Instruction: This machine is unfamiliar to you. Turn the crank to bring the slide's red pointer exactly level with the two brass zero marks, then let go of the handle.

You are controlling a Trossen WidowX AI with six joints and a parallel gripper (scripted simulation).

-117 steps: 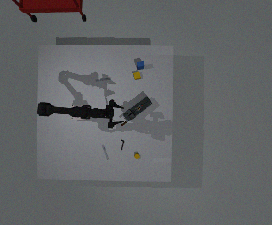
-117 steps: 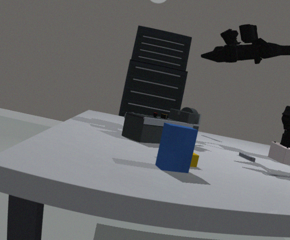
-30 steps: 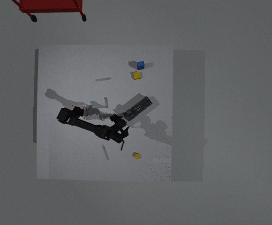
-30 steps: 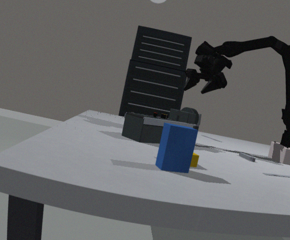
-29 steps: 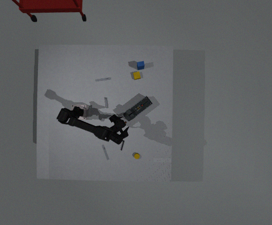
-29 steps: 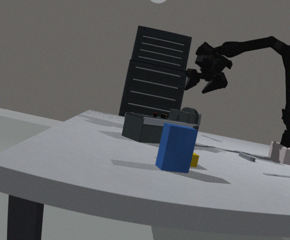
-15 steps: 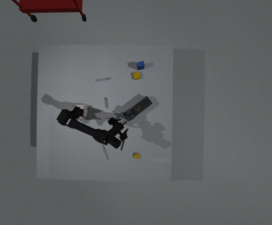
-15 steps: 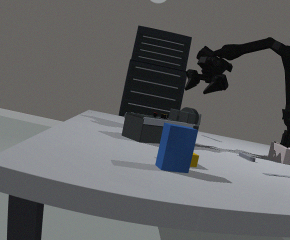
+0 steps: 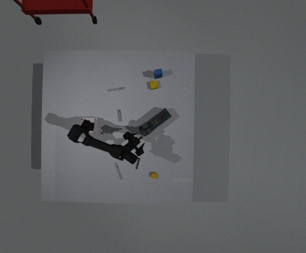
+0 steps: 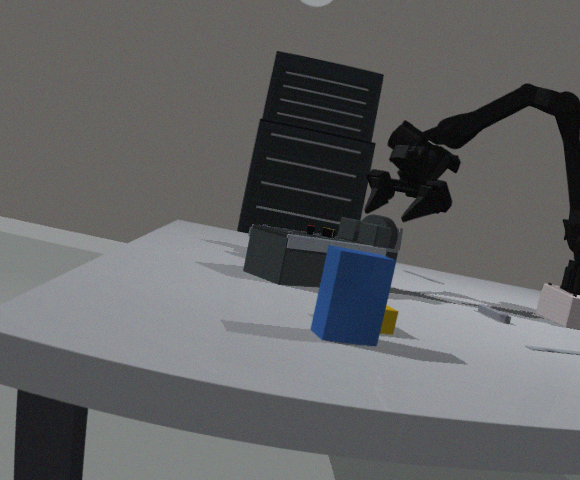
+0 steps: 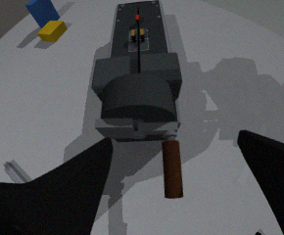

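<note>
Now: gripper tip 4 cm above the brown crank handle, 1 cm to the left of it and 1 cm past it. From my gripper tip the other things lie so: red pointer (17 cm to the left, 12 cm ahead, 4 cm below); then black hex key (20 cm to the right, 12 cm below, 1 cm behind); then yellow block (44 cm to the left, 11 cm below, 4 cm ahead).
</note>
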